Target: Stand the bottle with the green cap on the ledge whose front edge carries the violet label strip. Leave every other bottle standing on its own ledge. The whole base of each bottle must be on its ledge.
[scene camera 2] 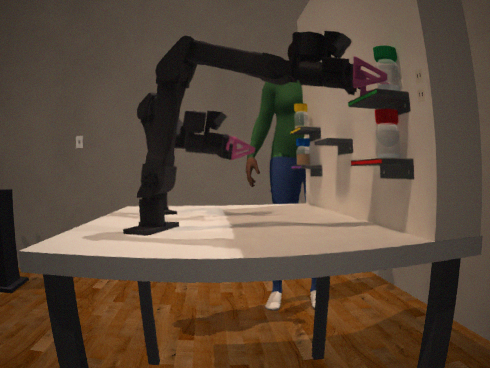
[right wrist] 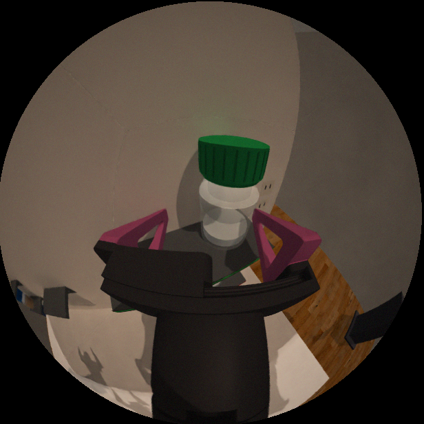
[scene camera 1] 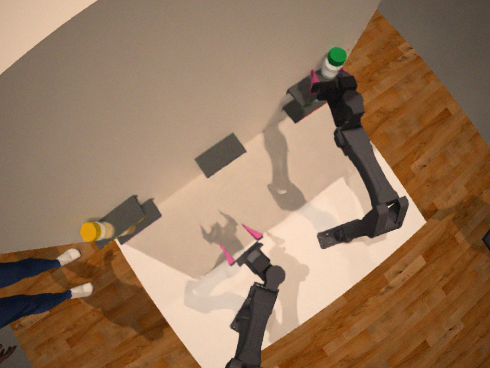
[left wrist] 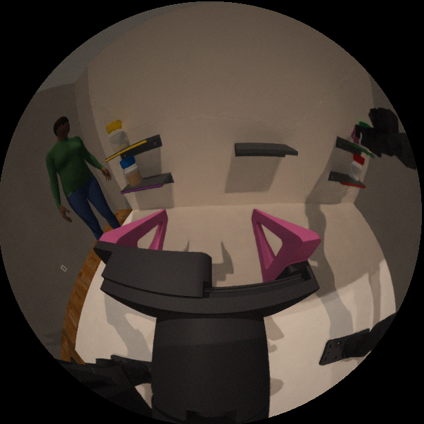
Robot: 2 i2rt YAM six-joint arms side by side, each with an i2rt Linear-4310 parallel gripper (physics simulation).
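Places are measured from the left arm's base along level axes (x left, y back, z up), in millimetres.
Where they show: left gripper, between the fingertips: (scene camera 2: pixel 251 148) (scene camera 1: pixel 230 233); right gripper, between the fingertips: (scene camera 2: pixel 388 82) (scene camera 1: pixel 326 68); left arm's base, origin of its link: (scene camera 1: pixel 248 311); right arm's base, origin of its link: (scene camera 2: pixel 152 229) (scene camera 1: pixel 340 233).
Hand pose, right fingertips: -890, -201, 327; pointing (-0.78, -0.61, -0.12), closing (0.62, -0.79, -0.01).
Observation:
Things, the pixels of their top centre, and the offset from my right fingertips, as dx, dy, dz. "pt": a spot on its surface instead.
- green-capped bottle, centre of its top: (scene camera 2: pixel 384 48) (scene camera 1: pixel 338 54) -12, +13, +75
- violet-strip ledge, a spot on its surface: (scene camera 2: pixel 316 171) pt +739, -378, -193
- blue-capped bottle, centre of its top: (scene camera 2: pixel 302 138) +794, -358, -65
- yellow-capped bottle, centre of its top: (scene camera 1: pixel 88 231) (scene camera 2: pixel 300 104) +799, -358, +75
- yellow-strip ledge, centre of its top: (scene camera 1: pixel 115 222) (scene camera 2: pixel 304 129) +765, -347, -30
- red-capped bottle, centre of its top: (scene camera 2: pixel 386 110) +9, +9, -65
- red-strip ledge, a spot on its surface: (scene camera 2: pixel 398 170) pt +12, -29, -194
- bottle-free ledge, centre of its top: (scene camera 2: pixel 332 140) (scene camera 1: pixel 220 154) +404, -174, -100
The green-capped bottle (scene camera 1: pixel 330 69) (scene camera 2: pixel 391 76) (right wrist: pixel 232 162) stands upright on the upper ledge with the green strip (scene camera 1: pixel 300 91) (scene camera 2: pixel 399 102) (right wrist: pixel 180 245). My right gripper (scene camera 1: pixel 328 73) (scene camera 2: pixel 384 77) (right wrist: pixel 209 213) is open around the bottle's lower body; in the right wrist view the bottle is nearer the right-hand finger. The violet-strip ledge (scene camera 2: pixel 316 171) (left wrist: pixel 157 180) is the lower one at the left of the left wrist view; a blue-capped bottle (scene camera 2: pixel 303 154) (left wrist: pixel 133 175) stands at its left end there. My left gripper (scene camera 1: pixel 232 235) (scene camera 2: pixel 253 149) (left wrist: pixel 209 213) is open and empty over the table, away from the ledges.
A yellow-capped bottle (scene camera 1: pixel 91 231) (left wrist: pixel 118 138) stands on the yellow-strip ledge (scene camera 1: pixel 122 215) (left wrist: pixel 152 144), above the violet one. A red-capped bottle (scene camera 2: pixel 387 141) (left wrist: pixel 356 170) stands on the red-strip ledge (scene camera 2: pixel 398 170), below the green one. A bottle-free ledge (scene camera 1: pixel 220 155) (left wrist: pixel 265 149) is between the pairs.

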